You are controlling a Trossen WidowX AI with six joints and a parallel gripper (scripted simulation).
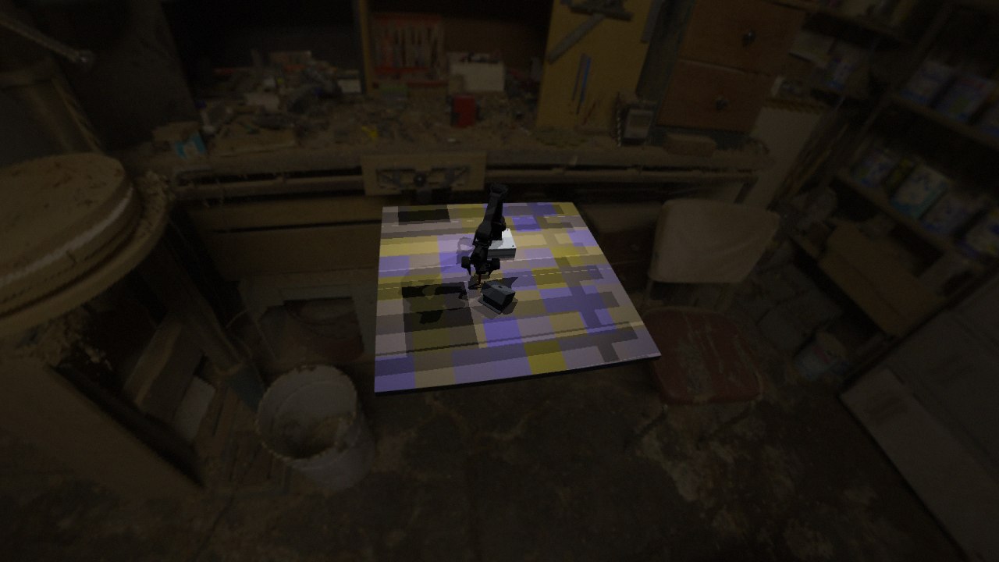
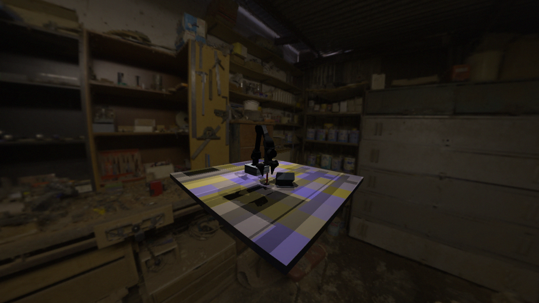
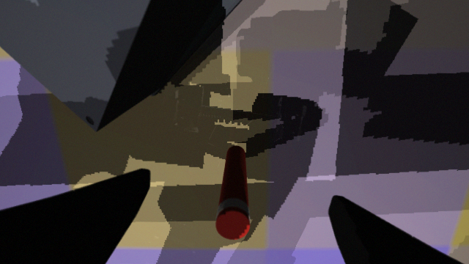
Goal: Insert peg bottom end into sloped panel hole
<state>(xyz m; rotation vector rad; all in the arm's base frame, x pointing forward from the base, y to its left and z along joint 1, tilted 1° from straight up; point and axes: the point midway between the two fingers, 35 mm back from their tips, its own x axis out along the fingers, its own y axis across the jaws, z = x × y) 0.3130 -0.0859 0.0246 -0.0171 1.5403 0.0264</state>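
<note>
Right now my gripper tip is 10 mm past the dark red round peg. Round my gripper tip: sloped panel block (100 mm ahead, 90 mm to the left, 10 mm below).
</note>
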